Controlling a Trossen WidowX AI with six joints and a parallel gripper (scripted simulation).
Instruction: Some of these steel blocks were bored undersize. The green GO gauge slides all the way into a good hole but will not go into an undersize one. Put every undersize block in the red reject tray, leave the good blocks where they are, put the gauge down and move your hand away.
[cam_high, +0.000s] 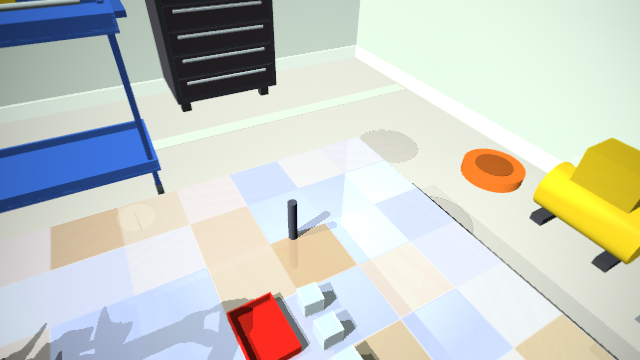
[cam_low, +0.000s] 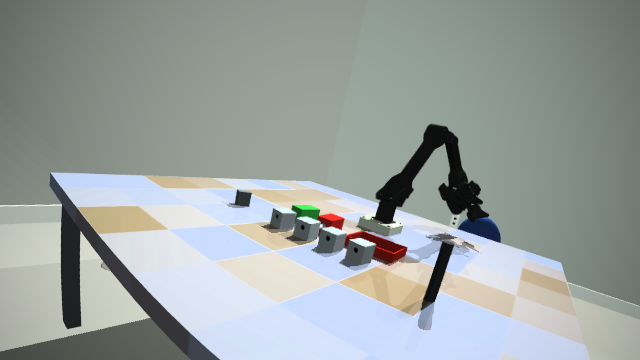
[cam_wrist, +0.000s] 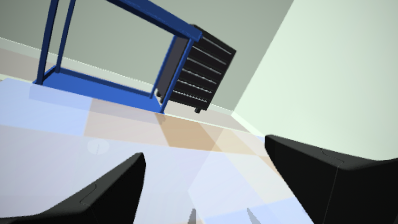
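Now: the red reject tray 49 cm ahead of my gripper tip, 13 cm below it and 12 cm to the right of it. Round my gripper tip: green GO gauge 56 cm ahead, 35 cm to the right, 12 cm below.
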